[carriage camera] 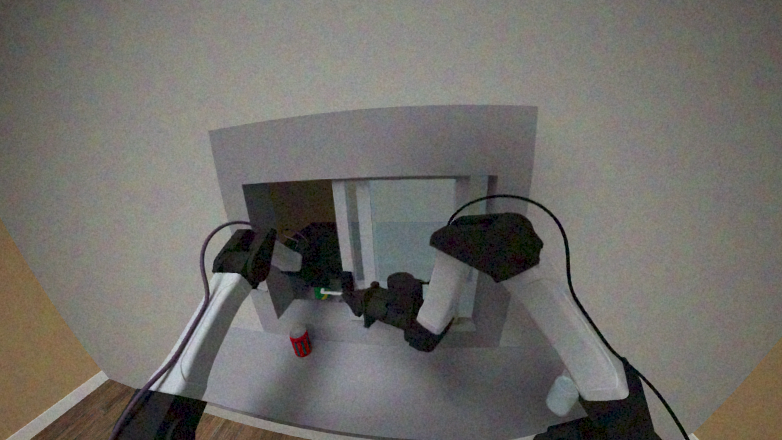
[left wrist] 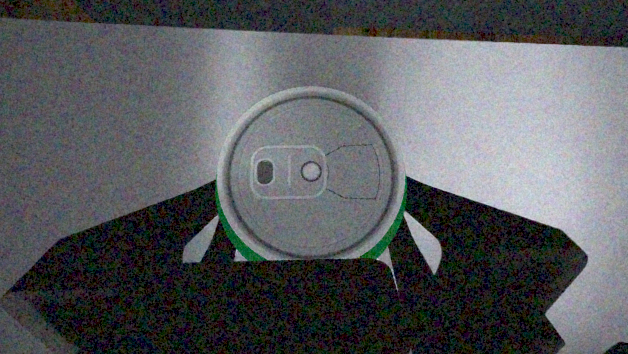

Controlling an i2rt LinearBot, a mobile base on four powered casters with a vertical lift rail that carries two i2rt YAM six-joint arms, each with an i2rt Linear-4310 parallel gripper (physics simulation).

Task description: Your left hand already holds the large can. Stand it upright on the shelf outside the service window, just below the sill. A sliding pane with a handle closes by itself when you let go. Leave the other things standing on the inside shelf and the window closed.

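Places are measured from the left arm's base along level axes (x ahead, y left, z up), in metres.
Where they show: left gripper, fingertip midpoint: [carriage camera: 321,282] [left wrist: 311,179]; right gripper, fingertip midpoint: [carriage camera: 342,293].
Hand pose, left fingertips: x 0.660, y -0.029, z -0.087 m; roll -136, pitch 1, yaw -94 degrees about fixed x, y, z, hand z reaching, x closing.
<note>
Things, the pixels of their top centre, and the offset from my left fingertips. "*": a spot on its surface instead. Level surfaces: height alone.
- large green can, top centre: [left wrist: 306,181] [carriage camera: 319,272] dx -0.009, dy +0.001, dz +0.055 m
- outside shelf, surface height: dz -0.071 m
- small white bar, surface spot: [carriage camera: 330,292] * dx -0.268, dy -0.119, dz +0.143 m
- red can, top centre: [carriage camera: 297,331] dx -0.292, dy +0.000, dz +0.017 m
- pale blue cup-like object, top centre: [carriage camera: 572,376] dx -0.523, dy -0.683, dz +0.041 m
My left gripper [carriage camera: 322,285] [left wrist: 311,179] reaches through the window opening at the left of the carriage view. It is shut on the large green can [carriage camera: 318,294] [left wrist: 311,150], whose silver lid faces the left wrist camera, with a finger on each side. The can is over the outside shelf [left wrist: 500,100], whose far edge crosses the top of the left wrist view; its base and any gap below are hidden. My right gripper [carriage camera: 350,292] is shut and empty, its fingers beside the upright edge of the sliding pane [carriage camera: 341,235]. A small white bar [carriage camera: 330,292], perhaps the handle, shows beside the fingers.
A red can [carriage camera: 300,342] stands on the inside shelf [carriage camera: 377,383] at the left. A pale blue cup-like object [carriage camera: 562,395] stands at the right, beside my right arm. The grey window frame [carriage camera: 377,145] surrounds the opening, with a dark side panel [carriage camera: 279,292] near my left arm.
</note>
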